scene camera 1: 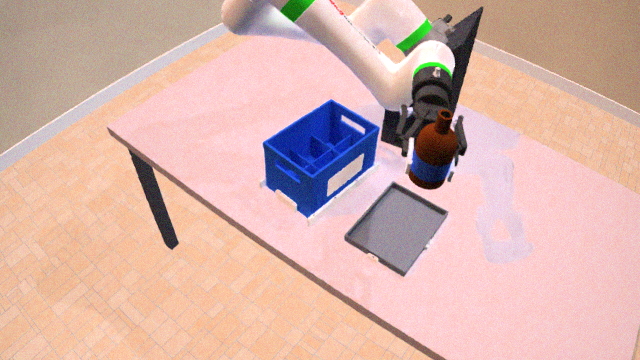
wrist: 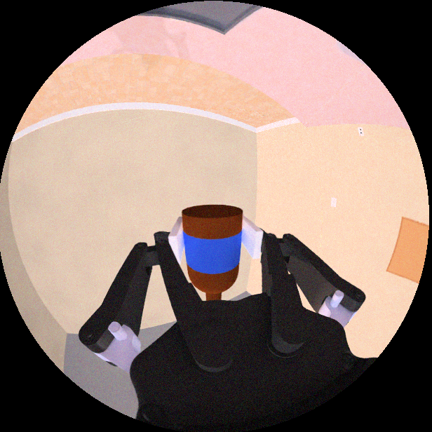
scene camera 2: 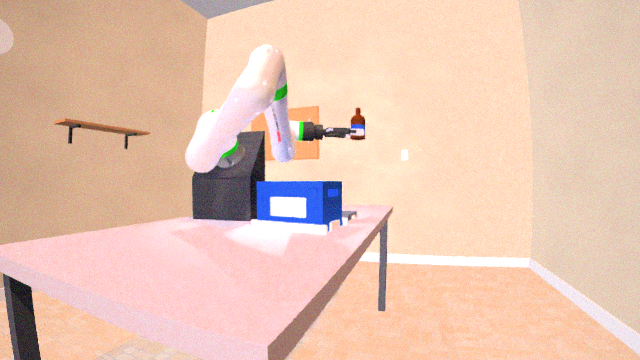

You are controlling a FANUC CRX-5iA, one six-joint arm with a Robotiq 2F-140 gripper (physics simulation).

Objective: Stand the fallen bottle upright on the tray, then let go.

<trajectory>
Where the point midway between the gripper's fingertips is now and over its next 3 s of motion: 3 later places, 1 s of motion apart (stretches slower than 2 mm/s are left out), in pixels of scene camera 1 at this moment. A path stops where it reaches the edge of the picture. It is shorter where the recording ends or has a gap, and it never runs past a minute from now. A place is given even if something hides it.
The gripper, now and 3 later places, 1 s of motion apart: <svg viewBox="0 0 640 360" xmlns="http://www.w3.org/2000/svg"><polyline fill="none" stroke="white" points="429,173 425,172 416,190 413,205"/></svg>
</trajectory>
